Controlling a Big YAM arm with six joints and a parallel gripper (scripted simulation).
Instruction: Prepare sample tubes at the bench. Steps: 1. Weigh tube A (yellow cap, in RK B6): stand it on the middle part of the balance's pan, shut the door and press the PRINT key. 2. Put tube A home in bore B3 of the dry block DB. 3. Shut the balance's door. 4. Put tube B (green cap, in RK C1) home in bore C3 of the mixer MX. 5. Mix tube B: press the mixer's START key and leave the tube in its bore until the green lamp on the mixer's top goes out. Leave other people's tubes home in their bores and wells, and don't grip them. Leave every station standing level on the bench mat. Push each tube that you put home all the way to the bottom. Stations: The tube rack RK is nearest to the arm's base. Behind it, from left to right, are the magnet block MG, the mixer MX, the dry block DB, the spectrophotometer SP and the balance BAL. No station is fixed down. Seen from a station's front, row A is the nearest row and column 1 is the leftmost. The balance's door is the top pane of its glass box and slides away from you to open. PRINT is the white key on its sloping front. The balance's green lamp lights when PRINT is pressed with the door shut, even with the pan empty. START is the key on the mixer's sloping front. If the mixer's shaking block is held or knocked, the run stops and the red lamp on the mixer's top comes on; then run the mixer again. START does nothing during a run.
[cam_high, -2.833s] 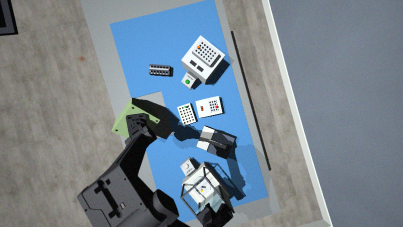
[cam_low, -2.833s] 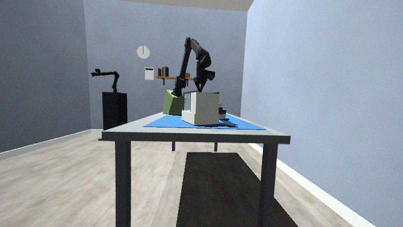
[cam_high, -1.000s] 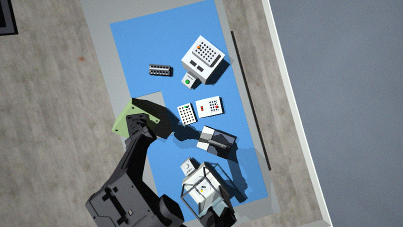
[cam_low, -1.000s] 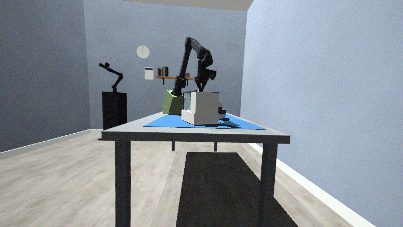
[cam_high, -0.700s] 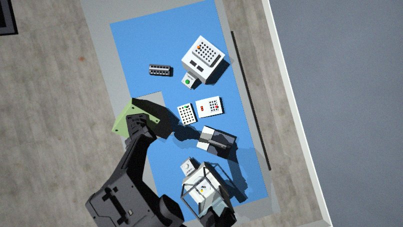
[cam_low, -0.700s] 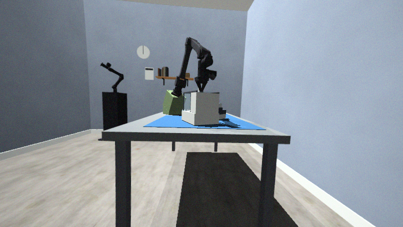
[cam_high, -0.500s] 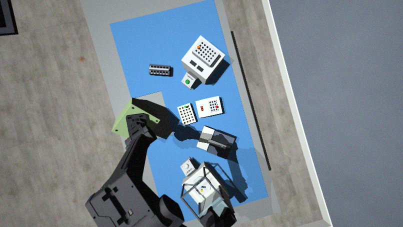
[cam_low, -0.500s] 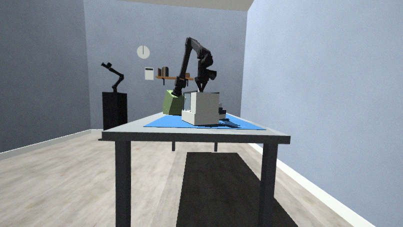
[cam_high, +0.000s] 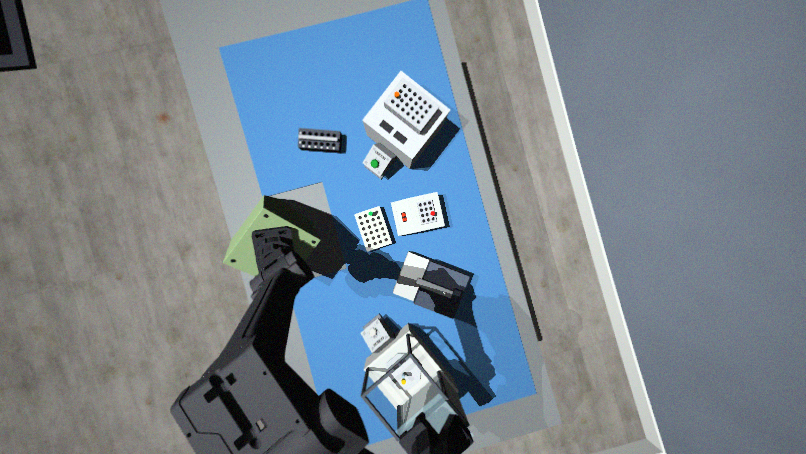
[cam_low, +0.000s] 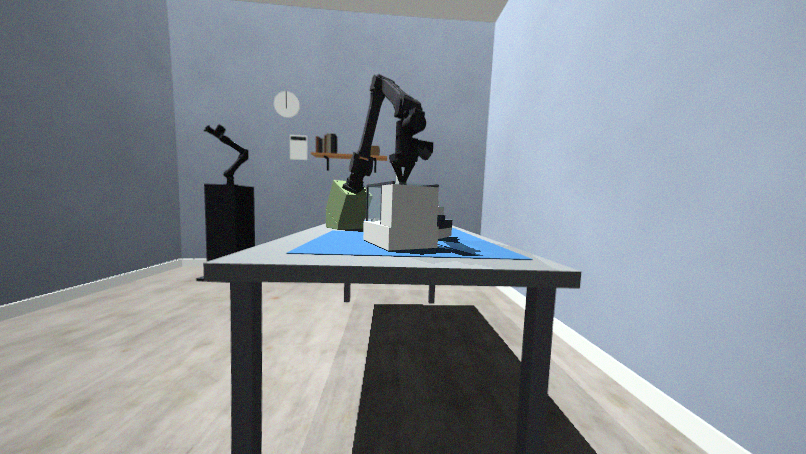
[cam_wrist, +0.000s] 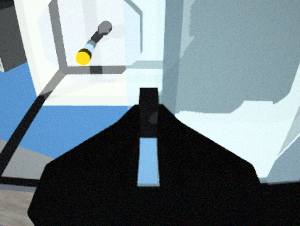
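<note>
The balance pan lies 140 mm below my hand, 50 mm to the left of it and 30 mm behind it. Also, from my hand: dry block DB 520 mm to the left, 190 mm below, 90 mm ahead; then white rack RK 500 mm to the left, 210 mm below, 60 mm behind; then spectrophotometer SP 290 mm to the left, 150 mm below, 100 mm ahead.
</note>
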